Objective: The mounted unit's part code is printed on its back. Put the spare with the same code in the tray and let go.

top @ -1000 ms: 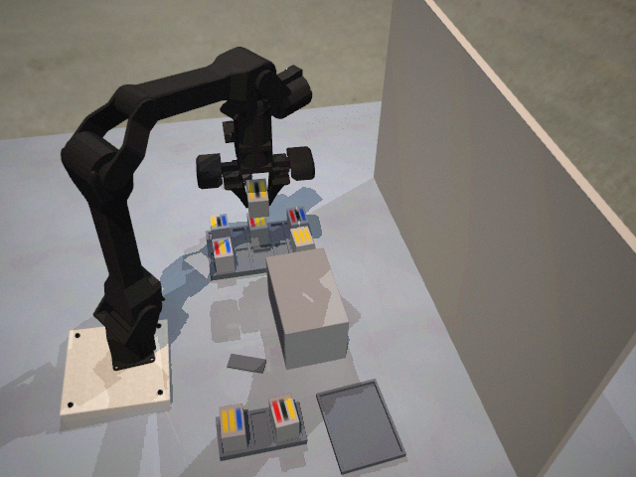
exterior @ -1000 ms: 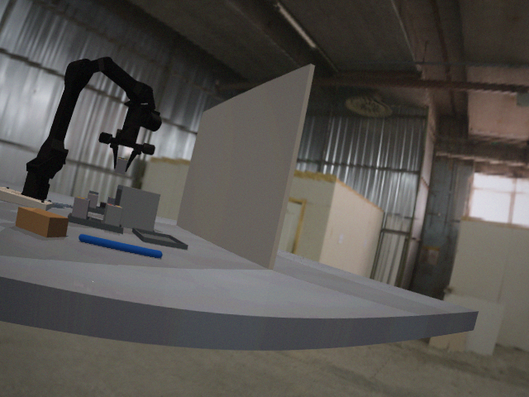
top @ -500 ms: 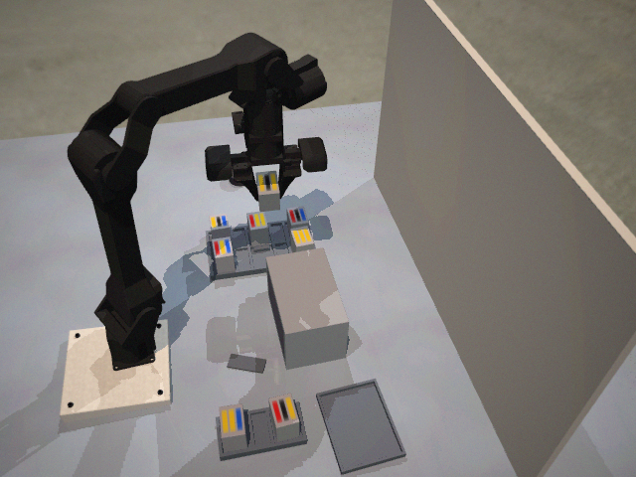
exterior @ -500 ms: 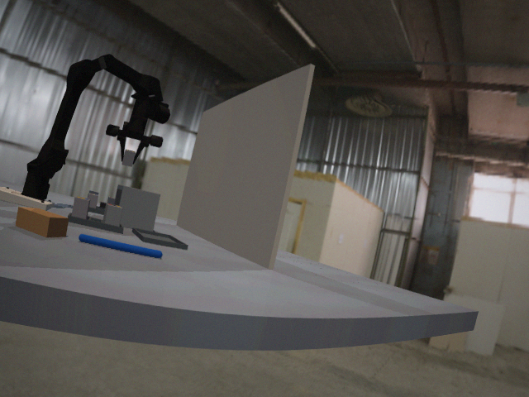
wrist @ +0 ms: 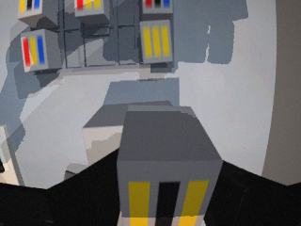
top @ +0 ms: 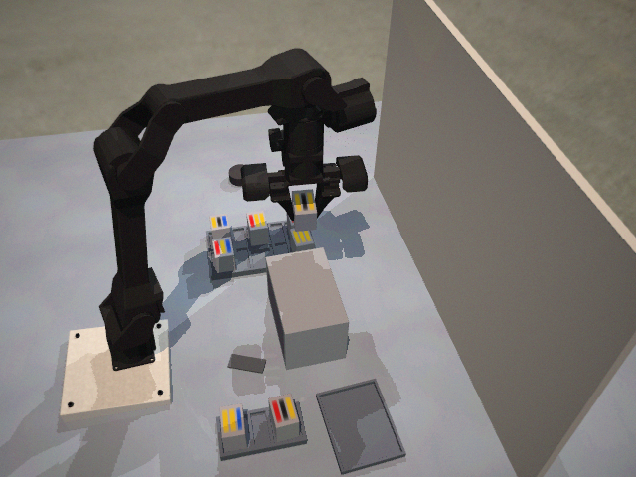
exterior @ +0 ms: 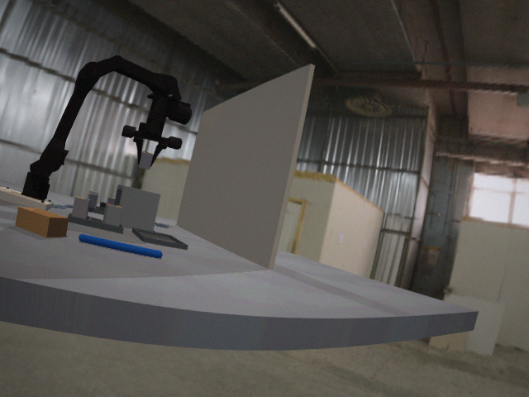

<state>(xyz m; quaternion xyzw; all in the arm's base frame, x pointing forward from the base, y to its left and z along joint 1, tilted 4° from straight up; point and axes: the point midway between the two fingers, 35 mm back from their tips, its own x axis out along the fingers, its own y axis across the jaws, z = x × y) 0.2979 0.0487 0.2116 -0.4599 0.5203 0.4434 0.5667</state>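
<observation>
My gripper tip is 1 cm past the dark tray, 29 cm to the left of it and 17 cm above it. Also, from my gripper tip: tall grey wall panel (21 cm ahead, 11 cm to the right, 5 cm above); then rack (15 cm behind, 25 cm to the right, 16 cm below); then grey mounted unit (2 cm behind, 7 cm to the right, 12 cm below).
</observation>
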